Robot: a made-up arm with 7 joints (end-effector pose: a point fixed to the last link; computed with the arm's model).
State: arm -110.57 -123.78 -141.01 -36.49 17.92 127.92 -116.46
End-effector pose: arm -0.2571 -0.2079 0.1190 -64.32 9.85 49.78
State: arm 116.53 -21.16 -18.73 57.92 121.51 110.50 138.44
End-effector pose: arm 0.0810 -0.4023 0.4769 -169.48 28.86 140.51
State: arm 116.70 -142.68 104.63 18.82 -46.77 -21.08 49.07
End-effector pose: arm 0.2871 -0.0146 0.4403 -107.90 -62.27 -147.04
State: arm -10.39 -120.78 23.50 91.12 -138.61 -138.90 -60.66
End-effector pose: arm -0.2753 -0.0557 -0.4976 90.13 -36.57 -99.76
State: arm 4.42 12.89 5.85 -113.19 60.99 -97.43 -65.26
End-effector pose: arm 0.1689 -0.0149 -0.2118 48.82 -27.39 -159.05
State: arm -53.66 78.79 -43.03 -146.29 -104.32 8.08 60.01
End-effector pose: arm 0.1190 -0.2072 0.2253 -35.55 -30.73 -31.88
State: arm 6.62 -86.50 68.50 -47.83 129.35 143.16 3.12
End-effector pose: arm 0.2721 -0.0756 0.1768 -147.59 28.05 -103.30
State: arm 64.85 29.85 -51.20 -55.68 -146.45 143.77 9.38
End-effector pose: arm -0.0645 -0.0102 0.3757 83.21 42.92 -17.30
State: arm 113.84 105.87 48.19 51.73 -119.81 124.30 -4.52
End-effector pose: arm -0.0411 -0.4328 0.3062 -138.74 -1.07 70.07
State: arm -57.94 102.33 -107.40 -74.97 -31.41 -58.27 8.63
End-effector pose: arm 0.0621 -0.2601 0.2875 2.27 14.06 -45.47
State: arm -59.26 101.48 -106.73 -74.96 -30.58 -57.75 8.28
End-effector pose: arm 0.0714 -0.2661 0.2857 1.43 15.18 -44.82
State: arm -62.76 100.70 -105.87 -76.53 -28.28 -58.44 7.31
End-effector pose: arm 0.0896 -0.2810 0.2848 -0.09 20.40 -43.62
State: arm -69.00 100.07 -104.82 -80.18 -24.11 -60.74 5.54
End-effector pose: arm 0.1229 -0.3085 0.2802 -2.07 30.84 -41.13
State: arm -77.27 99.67 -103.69 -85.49 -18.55 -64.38 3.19
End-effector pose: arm 0.1735 -0.3451 0.2615 -2.92 45.06 -35.81
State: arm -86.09 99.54 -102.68 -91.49 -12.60 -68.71 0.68
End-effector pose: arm 0.2344 -0.3785 0.2230 1.06 59.87 -24.63
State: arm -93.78 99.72 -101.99 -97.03 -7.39 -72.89 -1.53
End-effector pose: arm 0.2908 -0.3970 0.1745 16.85 71.03 -1.86
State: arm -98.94 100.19 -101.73 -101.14 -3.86 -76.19 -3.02
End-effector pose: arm 0.3286 -0.4017 0.1353 43.80 75.40 30.20
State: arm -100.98 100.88 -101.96 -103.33 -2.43 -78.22 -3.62
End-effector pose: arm 0.3421 -0.4028 0.1183 60.66 75.80 49.04
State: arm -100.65 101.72 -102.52 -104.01 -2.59 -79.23 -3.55
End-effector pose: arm 0.3375 -0.4055 0.1208 64.10 76.26 51.83
